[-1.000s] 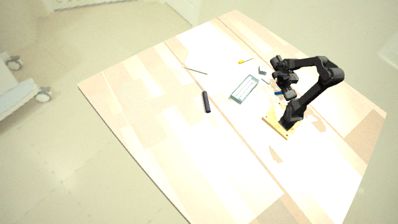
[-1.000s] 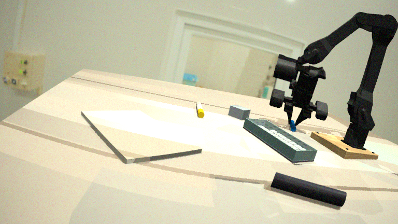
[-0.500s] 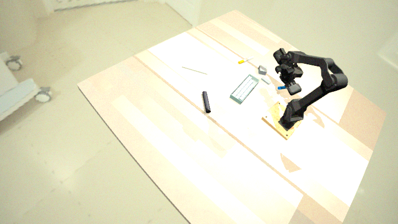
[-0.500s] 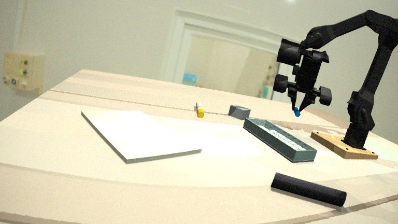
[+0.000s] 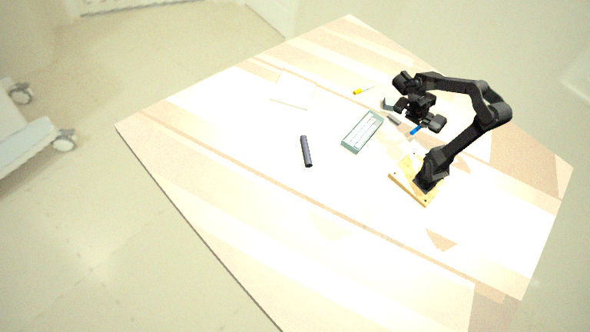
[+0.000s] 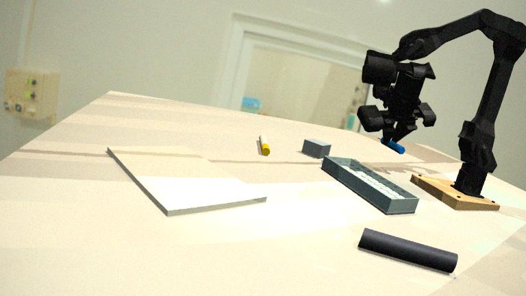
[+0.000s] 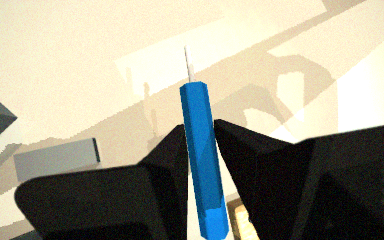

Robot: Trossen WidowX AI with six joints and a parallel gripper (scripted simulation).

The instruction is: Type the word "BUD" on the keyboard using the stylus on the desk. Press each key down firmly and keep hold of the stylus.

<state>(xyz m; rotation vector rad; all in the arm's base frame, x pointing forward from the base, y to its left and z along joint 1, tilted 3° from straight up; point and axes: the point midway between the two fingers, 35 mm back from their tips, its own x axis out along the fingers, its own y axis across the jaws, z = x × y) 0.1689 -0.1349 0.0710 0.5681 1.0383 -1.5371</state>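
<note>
Now: the blue stylus 10 mm to the right of my gripper tip. Round my gripper tip: yellow-capped marker 290 mm ahead, 50 mm below; then grey-green keyboard 170 mm to the left, 120 mm ahead, 50 mm below; then small grey block 160 mm ahead, 50 mm below, 30 mm to the right.
</note>
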